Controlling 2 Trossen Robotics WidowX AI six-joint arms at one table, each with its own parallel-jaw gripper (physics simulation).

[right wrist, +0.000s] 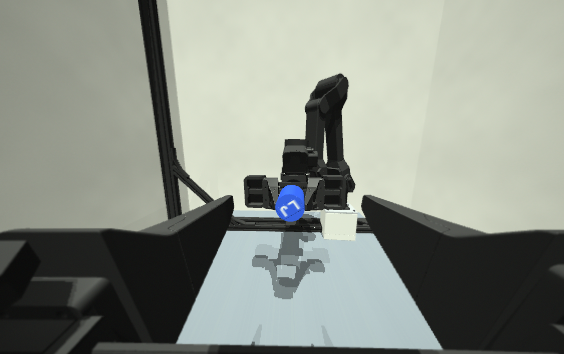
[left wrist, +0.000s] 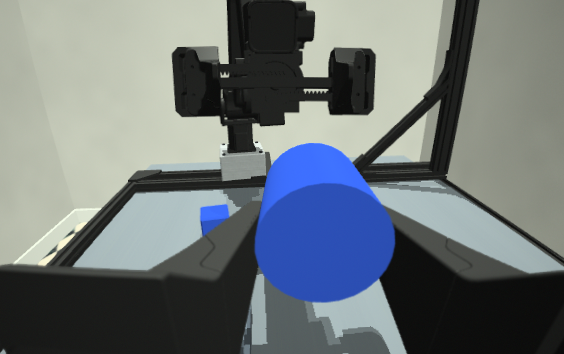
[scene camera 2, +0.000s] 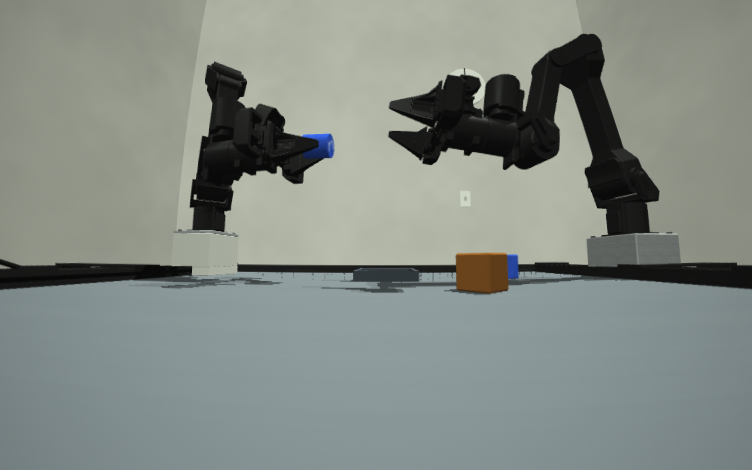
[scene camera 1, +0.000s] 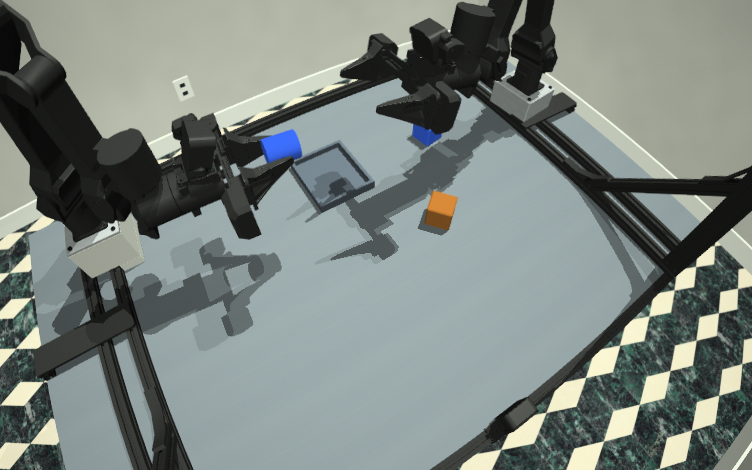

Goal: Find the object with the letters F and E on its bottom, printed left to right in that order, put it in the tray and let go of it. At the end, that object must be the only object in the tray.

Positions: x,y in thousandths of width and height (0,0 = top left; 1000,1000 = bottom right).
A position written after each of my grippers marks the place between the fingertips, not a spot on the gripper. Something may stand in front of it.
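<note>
In scene camera 1 I see a grey tray (scene camera 1: 441,373), together with my left gripper (scene camera 1: 382,316) and my right gripper (scene camera 1: 475,193). The right wrist view gives me my left gripper (right wrist: 515,586) and my right gripper (right wrist: 527,569). In the left wrist view, my right gripper (left wrist: 504,199) appears, and so does my left gripper (left wrist: 556,600). Scene camera 2 has my left gripper (scene camera 2: 429,316) in it as well, along with my right gripper (scene camera 2: 517,259).
</note>
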